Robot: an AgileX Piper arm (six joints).
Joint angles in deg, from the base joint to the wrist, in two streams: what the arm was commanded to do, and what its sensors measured. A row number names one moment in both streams.
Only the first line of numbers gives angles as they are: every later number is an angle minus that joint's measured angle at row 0.
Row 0, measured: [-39.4, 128.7, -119.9, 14.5, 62.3, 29.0]
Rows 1 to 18, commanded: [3.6, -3.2, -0.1, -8.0, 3.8, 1.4]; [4.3, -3.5, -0.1, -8.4, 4.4, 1.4]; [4.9, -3.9, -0.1, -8.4, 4.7, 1.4]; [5.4, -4.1, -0.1, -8.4, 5.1, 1.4]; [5.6, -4.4, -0.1, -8.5, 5.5, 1.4]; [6.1, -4.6, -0.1, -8.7, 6.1, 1.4]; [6.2, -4.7, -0.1, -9.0, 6.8, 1.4]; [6.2, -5.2, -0.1, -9.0, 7.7, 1.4]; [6.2, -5.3, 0.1, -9.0, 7.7, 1.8]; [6.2, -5.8, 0.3, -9.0, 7.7, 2.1]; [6.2, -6.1, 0.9, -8.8, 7.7, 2.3]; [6.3, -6.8, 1.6, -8.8, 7.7, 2.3]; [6.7, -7.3, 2.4, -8.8, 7.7, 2.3]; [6.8, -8.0, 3.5, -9.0, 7.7, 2.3]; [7.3, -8.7, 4.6, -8.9, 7.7, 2.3]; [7.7, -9.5, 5.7, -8.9, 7.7, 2.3]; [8.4, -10.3, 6.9, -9.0, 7.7, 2.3]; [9.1, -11.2, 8.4, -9.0, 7.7, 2.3]
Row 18, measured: [6.9, -7.5, 4.4, -8.3, 2.3, 2.0]
